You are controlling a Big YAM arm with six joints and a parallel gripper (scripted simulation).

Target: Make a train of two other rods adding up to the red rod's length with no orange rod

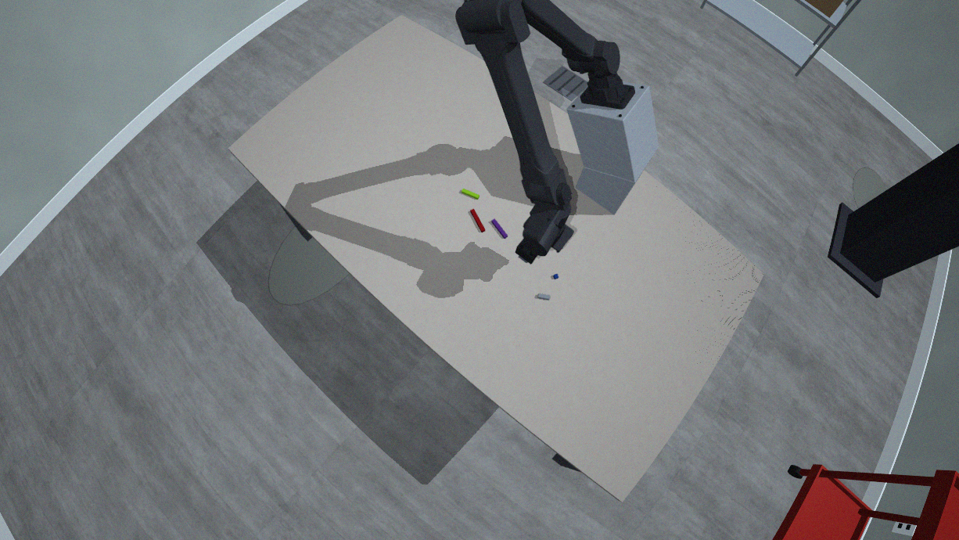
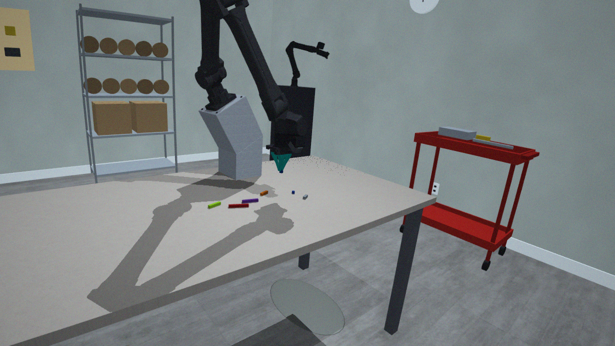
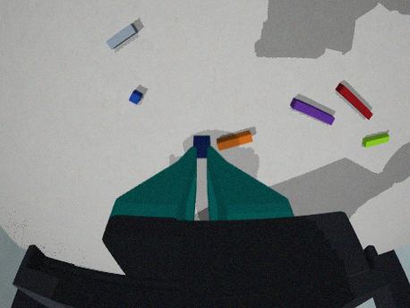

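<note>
Now: the red rod 190 mm to the right of my hand and 110 mm below it. Also, from my hand: grey rod (70 mm ahead, 70 mm to the left, 110 mm below); then orange rod (50 mm behind, 30 mm to the right, 110 mm below); then purple rod (20 mm behind, 130 mm to the right, 110 mm below).
</note>
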